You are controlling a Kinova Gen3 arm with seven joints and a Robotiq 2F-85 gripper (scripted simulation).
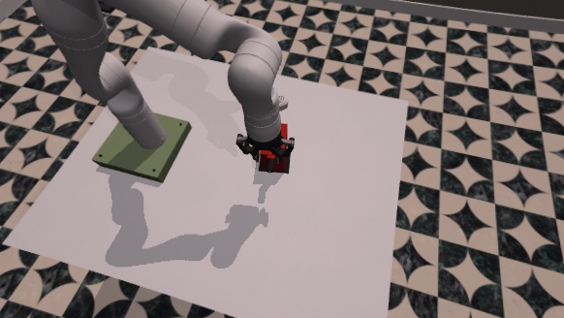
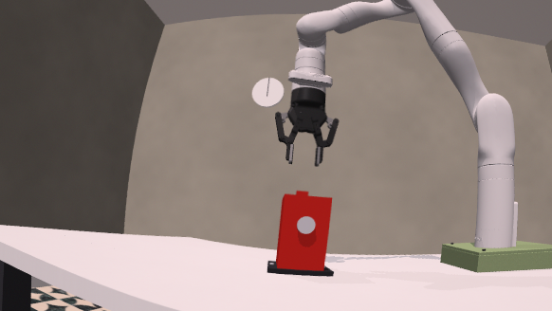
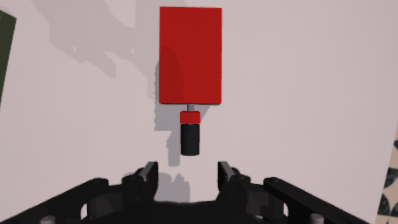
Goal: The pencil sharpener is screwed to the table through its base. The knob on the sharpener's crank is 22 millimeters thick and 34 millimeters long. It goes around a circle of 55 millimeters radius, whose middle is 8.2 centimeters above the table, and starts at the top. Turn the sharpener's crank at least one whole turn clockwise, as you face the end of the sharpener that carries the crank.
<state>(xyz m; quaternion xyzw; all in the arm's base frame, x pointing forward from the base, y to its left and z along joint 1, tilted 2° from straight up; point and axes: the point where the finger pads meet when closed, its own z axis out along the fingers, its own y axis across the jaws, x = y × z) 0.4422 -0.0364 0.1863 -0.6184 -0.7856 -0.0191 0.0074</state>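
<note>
Right now the black crank knob is 2 cm to the left of my hand and 9 cm below it.
</note>
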